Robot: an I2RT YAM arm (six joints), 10 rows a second.
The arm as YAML. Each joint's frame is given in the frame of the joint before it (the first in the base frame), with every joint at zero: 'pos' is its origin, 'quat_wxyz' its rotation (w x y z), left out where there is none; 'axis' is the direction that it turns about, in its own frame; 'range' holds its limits. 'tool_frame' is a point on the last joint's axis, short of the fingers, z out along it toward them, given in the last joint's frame.
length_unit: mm
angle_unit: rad
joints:
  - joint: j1
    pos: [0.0, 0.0, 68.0]
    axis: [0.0, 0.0, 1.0]
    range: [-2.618, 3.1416]
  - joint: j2
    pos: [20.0, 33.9, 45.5]
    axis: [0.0, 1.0, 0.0]
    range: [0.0, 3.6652]
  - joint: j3
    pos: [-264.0, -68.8, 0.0]
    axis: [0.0, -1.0, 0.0]
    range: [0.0, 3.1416]
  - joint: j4
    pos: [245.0, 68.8, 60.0]
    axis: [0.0, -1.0, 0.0]
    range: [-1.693, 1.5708]
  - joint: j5
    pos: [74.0, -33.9, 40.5]
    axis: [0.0, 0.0, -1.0]
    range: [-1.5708, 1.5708]
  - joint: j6
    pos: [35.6, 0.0, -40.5]
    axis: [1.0, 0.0, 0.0]
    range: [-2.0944, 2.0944]
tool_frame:
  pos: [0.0, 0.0, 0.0]
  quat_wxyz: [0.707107, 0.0, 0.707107, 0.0]
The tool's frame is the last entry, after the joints.
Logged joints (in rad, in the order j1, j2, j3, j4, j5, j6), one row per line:
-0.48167 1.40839 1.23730 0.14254 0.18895 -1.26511
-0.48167 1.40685 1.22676 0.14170 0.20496 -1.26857
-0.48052 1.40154 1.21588 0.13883 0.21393 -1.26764
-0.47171 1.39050 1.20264 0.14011 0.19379 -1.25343
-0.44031 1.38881 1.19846 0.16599 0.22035 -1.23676
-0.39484 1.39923 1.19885 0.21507 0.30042 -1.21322
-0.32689 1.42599 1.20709 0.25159 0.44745 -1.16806
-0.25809 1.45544 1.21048 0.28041 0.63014 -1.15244
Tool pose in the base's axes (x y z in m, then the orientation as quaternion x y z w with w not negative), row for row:
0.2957 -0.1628 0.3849 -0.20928 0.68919 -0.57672 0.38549
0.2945 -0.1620 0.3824 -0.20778 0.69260 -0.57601 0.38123
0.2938 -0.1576 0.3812 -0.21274 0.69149 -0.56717 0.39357
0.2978 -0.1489 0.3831 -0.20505 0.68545 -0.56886 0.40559
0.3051 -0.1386 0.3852 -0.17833 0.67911 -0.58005 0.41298
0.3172 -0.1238 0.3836 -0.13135 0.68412 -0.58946 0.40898
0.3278 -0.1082 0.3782 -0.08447 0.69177 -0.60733 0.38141
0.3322 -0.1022 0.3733 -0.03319 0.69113 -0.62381 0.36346
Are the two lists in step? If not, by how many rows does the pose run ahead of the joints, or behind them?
The pose runs 1 row ahead of the joints: the pose in row i belongs to the joints in row i + 1.
